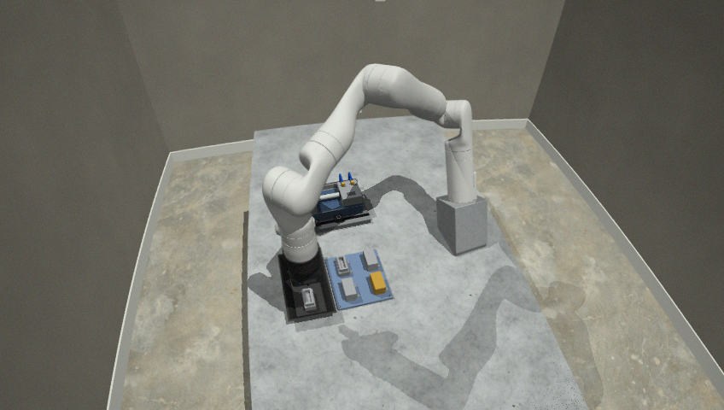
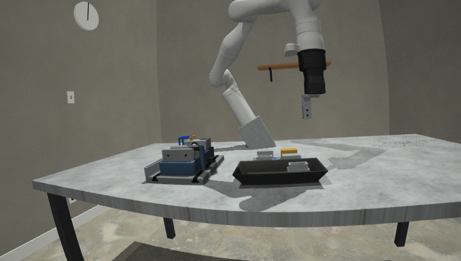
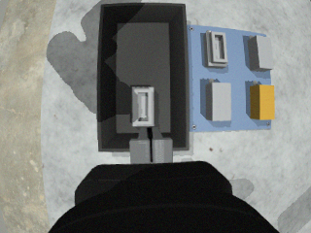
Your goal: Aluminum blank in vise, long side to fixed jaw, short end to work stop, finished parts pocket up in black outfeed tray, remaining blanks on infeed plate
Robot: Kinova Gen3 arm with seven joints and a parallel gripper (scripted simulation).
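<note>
The yellow brass blank lies 200 mm behind my hand, 160 mm below it and 50 mm to the right of it. From my hand the other things lie so: vise 390 mm to the right, 150 mm below, 80 mm behind.
</note>
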